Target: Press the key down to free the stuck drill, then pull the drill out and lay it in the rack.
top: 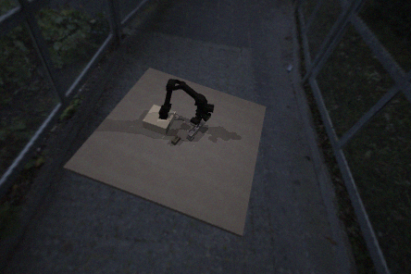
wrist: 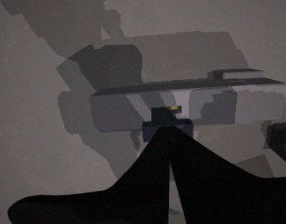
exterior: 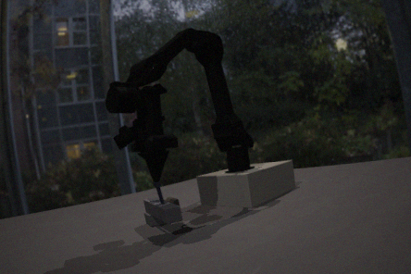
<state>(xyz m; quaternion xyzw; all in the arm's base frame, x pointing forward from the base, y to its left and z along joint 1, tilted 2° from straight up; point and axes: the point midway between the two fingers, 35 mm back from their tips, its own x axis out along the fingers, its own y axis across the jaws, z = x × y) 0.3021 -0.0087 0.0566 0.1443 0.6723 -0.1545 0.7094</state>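
The dark key lies 40 mm below my gripper tip. Also, from my gripper tip: olive rack (150 mm behind, 150 mm to the right, 100 mm below); yellow drill (30 mm behind, 50 mm to the right, 70 mm below); grey block (20 mm behind, 30 mm to the right, 80 mm below).
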